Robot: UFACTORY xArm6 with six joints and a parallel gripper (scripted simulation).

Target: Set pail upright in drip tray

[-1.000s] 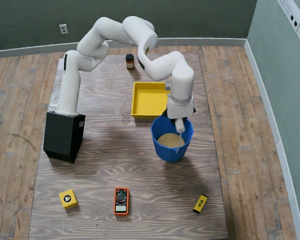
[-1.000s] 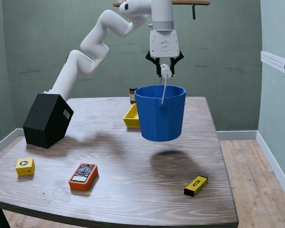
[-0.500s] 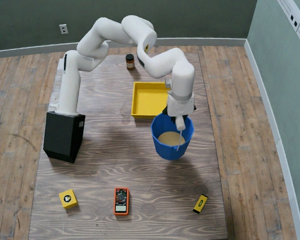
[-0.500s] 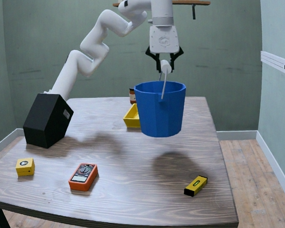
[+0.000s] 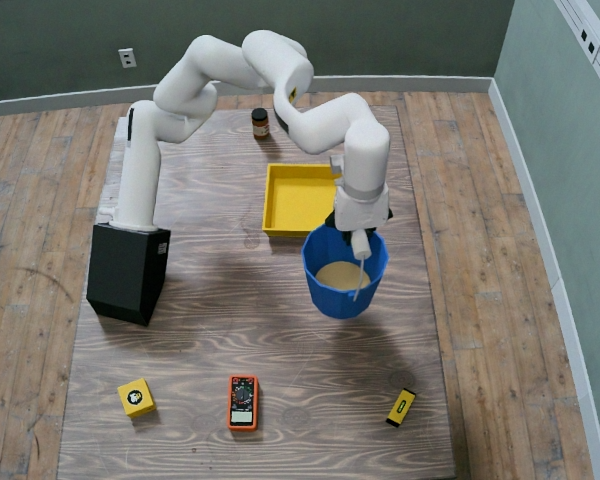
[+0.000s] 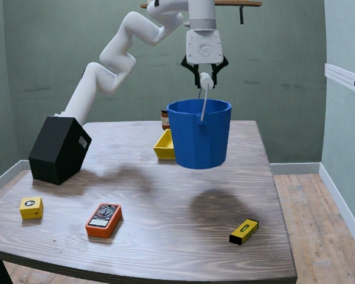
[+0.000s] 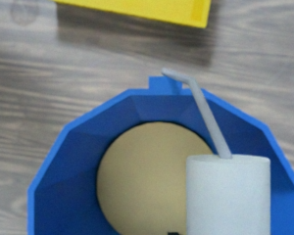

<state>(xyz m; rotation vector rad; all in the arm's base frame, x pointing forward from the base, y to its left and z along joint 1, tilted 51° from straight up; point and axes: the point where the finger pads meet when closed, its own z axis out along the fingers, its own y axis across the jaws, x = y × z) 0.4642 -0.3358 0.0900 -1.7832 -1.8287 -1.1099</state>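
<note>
Now: the pail wire handle 1 cm behind my hand and 3 cm below it. Round my hand: yellow drip tray (10 cm behind, 32 cm to the left, 31 cm below); then blue pail (1 cm behind, 9 cm below); then yellow level (11 cm ahead, 27 cm to the right, 31 cm below).
</note>
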